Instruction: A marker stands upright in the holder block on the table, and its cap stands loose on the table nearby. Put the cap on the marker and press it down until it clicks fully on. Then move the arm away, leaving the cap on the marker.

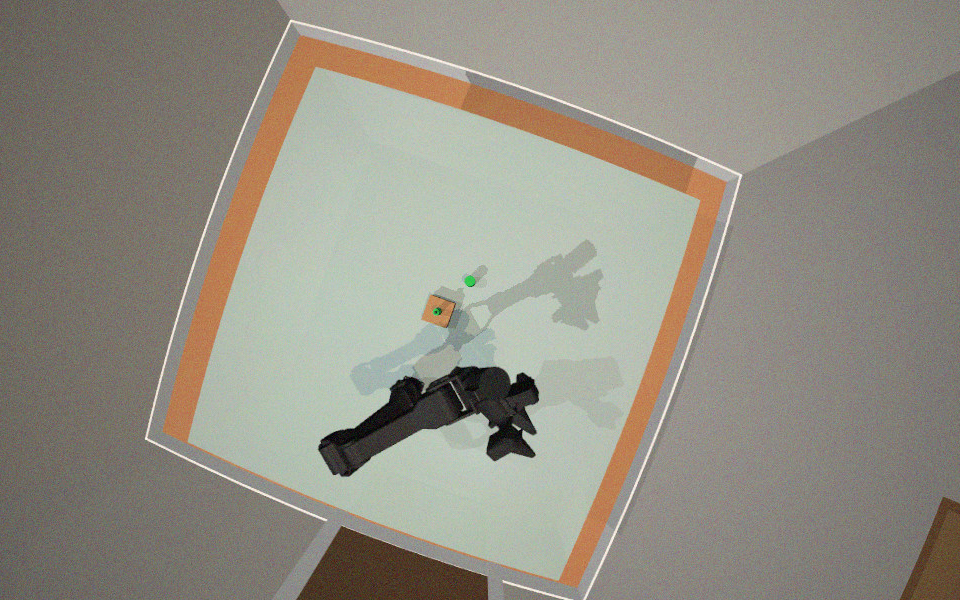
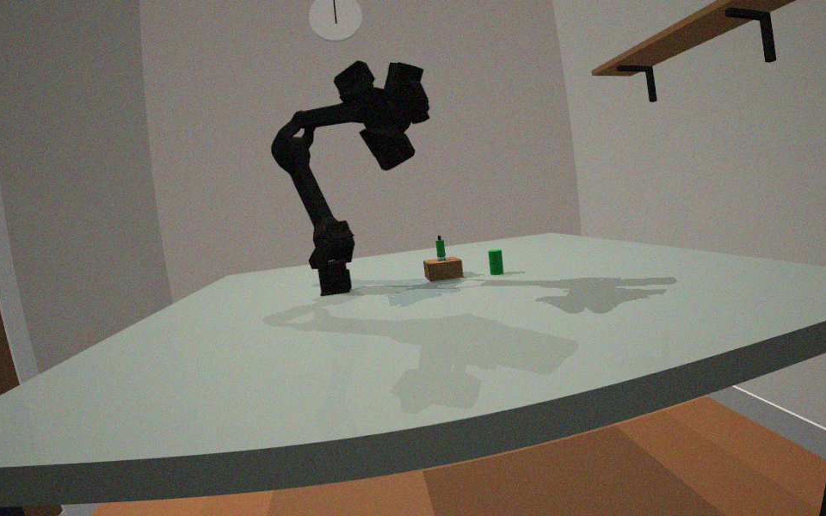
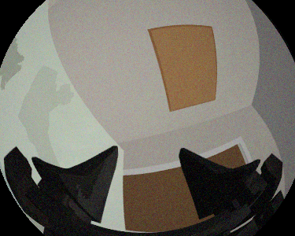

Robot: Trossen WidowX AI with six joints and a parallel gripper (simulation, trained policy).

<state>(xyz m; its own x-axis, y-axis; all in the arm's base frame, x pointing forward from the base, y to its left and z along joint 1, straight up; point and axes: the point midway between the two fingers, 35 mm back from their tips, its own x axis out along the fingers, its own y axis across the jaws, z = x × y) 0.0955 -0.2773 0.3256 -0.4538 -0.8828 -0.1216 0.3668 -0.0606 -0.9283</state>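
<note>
My gripper tip is now 290 mm above the green cap, 280 mm short of it and 250 mm to the right of it. Also, from my gripper tip: green marker 300 mm to the left, 250 mm below, 170 mm ahead; brown holder block 300 mm to the left, 300 mm below, 170 mm ahead.
</note>
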